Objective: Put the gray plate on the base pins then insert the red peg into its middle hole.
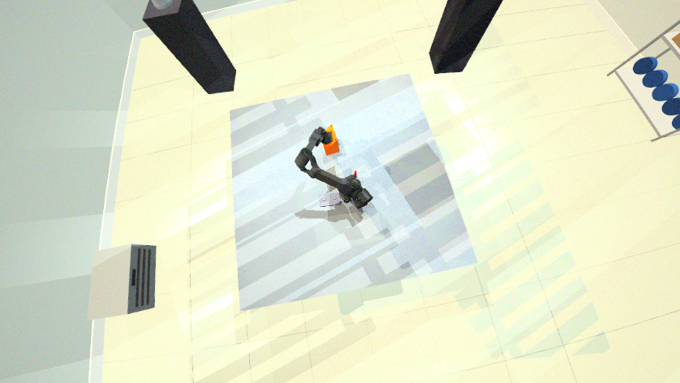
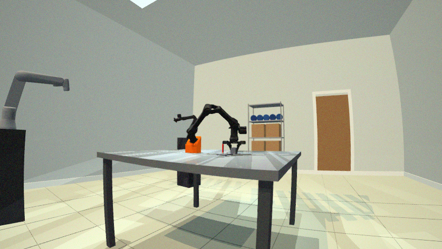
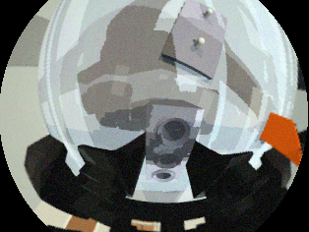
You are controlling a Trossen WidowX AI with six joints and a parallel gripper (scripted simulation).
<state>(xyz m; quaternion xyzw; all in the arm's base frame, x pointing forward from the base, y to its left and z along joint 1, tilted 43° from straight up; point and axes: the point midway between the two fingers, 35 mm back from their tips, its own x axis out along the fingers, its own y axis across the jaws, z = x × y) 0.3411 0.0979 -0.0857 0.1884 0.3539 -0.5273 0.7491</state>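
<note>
The red peg is 12 cm behind my gripper tip, 3 cm above it and 1 cm to the left of it. From my gripper tip the other things lie so: gray plate (3 cm above).
</note>
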